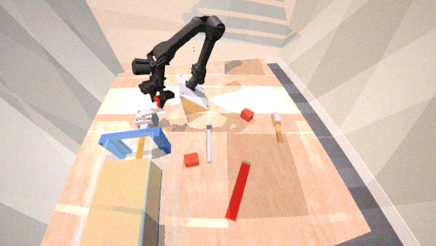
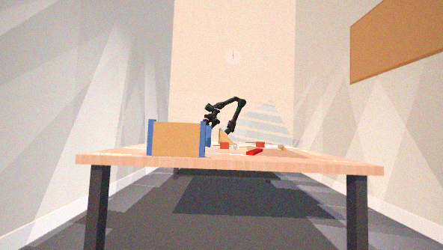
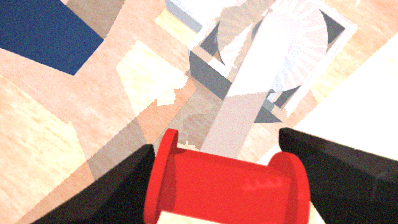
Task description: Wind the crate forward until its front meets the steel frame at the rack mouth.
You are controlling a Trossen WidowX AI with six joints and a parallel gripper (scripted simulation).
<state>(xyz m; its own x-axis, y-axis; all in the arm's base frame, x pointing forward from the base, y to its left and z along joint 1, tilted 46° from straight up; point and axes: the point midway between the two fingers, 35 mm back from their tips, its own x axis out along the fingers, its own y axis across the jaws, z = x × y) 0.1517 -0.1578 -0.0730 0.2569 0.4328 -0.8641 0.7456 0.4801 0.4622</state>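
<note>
My gripper tip is now 10 mm to the right of the red grip and 10 mm past it. From my gripper tip the other things lie so: blue steel frame: 160 mm ahead, 100 mm to the right, 30 mm below; grey winch: 100 mm below, 90 mm to the right, 10 mm behind; grey crank arm: 30 mm below, 20 mm to the right.
</note>
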